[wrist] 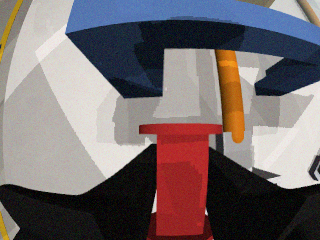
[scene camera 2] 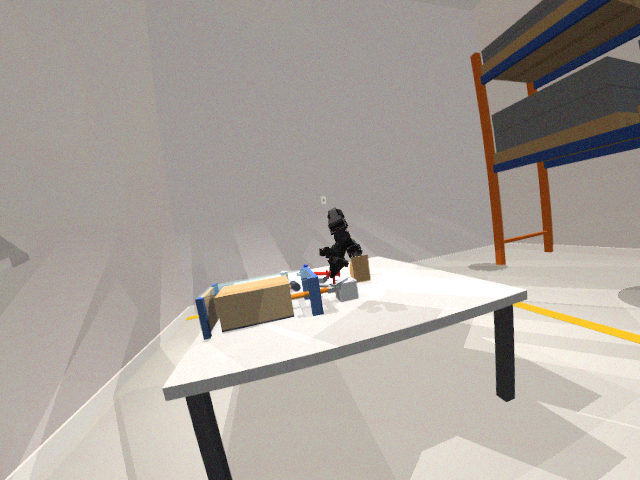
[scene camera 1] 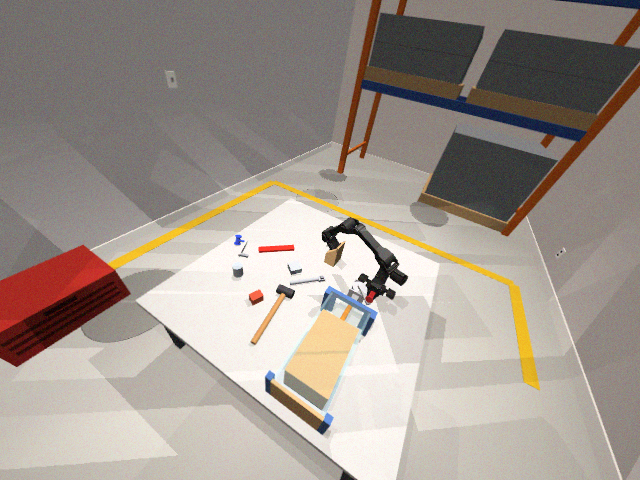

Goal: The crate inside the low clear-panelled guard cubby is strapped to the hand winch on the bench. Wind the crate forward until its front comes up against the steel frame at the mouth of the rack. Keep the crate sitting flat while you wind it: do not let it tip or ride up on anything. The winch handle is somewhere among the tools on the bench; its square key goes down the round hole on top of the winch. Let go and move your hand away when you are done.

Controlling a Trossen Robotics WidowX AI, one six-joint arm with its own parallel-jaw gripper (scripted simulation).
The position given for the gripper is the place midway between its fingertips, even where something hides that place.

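Observation:
There's the gripper (wrist: 177,150), and there's a frame (wrist: 128,49) as well.

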